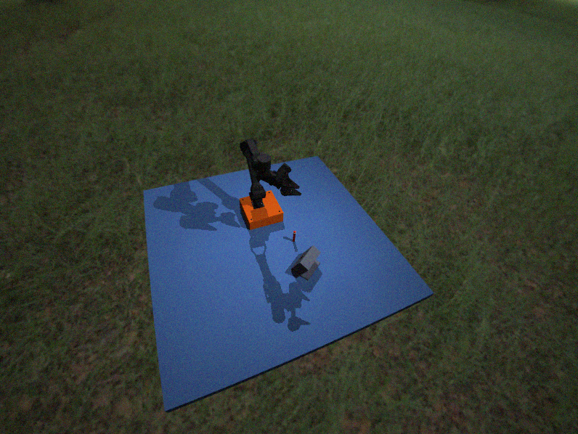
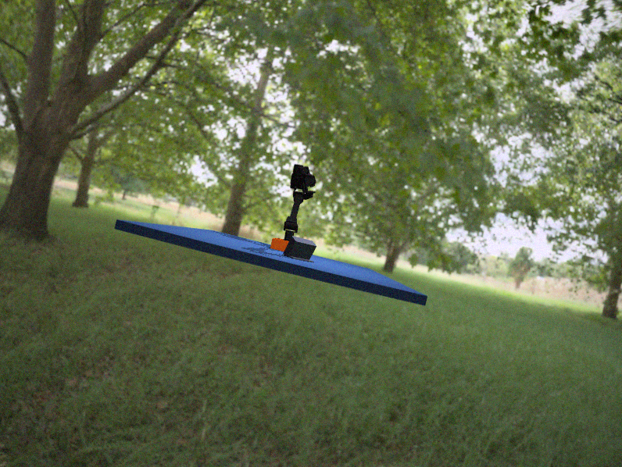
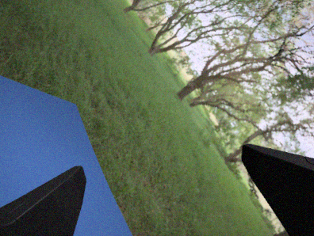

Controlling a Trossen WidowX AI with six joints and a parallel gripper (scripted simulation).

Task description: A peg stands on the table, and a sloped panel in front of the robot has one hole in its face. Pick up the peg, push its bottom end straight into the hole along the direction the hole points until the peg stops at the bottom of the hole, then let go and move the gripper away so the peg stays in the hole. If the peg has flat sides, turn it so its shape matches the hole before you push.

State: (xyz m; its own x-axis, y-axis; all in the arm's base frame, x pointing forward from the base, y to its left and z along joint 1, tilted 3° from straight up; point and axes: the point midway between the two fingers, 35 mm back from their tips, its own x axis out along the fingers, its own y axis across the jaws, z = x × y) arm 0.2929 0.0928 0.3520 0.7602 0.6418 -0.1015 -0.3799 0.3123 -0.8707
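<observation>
Now: the square peg 360 mm below my gripper tip, 50 mm behind it and 20 mm to the left of it. Also, from my gripper tip: grey sloped panel 370 mm below, 120 mm ahead, 20 mm to the left.
</observation>
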